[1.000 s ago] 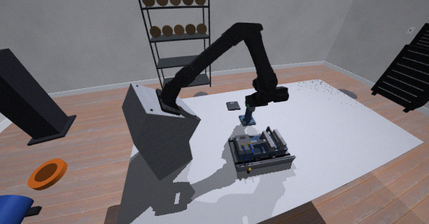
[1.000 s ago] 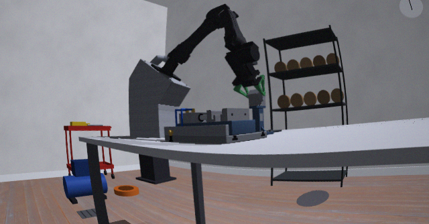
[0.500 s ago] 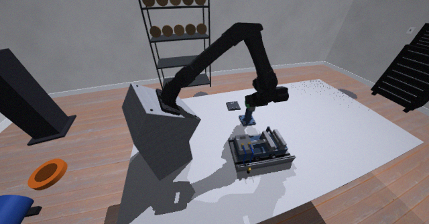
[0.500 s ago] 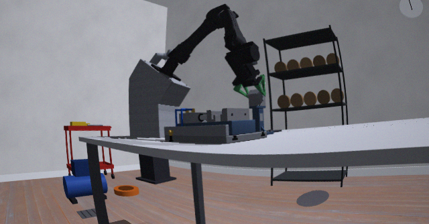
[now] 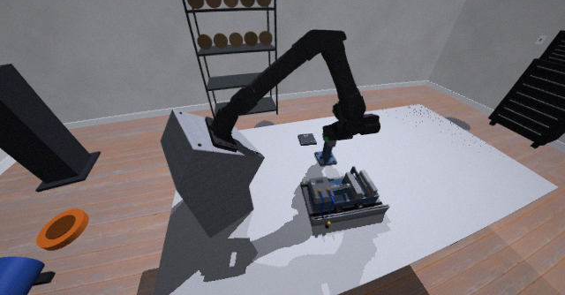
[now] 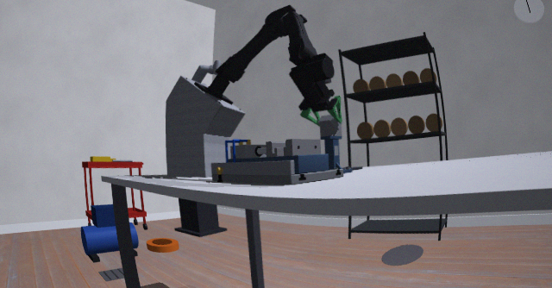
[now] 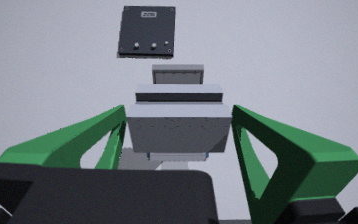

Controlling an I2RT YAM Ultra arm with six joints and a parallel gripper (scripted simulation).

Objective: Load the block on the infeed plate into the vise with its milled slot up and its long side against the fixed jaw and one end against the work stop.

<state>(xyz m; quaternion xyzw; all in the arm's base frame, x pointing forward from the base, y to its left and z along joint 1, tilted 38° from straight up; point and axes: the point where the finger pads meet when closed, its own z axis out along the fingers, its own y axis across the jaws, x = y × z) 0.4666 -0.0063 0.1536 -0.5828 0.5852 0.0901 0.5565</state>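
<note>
Now: the part 1 cm to the left of my hand. Also, from my hand: cylinder rod (9 cm behind, 21 cm to the right, 8 cm below); then work stop (1 cm ahead, 18 cm to the right, 7 cm below); then moving jaw (3 cm behind, 22 cm to the right, 8 cm below).
</note>
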